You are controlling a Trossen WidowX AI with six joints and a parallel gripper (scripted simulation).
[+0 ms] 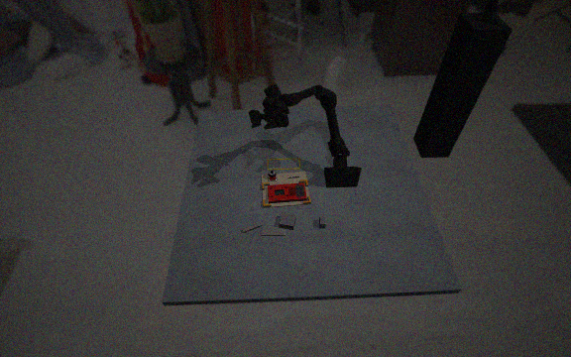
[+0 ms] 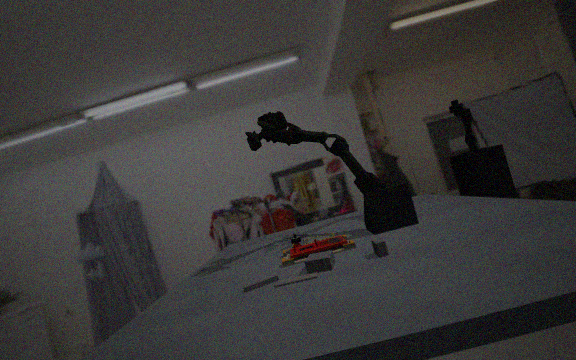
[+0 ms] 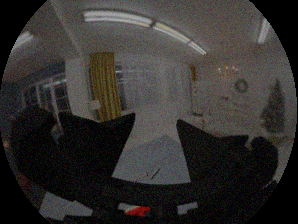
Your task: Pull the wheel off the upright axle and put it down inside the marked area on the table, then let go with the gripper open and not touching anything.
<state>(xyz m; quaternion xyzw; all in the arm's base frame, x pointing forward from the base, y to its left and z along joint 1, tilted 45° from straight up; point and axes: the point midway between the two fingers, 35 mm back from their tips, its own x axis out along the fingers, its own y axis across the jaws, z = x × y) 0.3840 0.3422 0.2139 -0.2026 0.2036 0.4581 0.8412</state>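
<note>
Now: the wheel 450 mm below my gripper tip, 140 mm to the right of it and 40 mm behind it.
</note>
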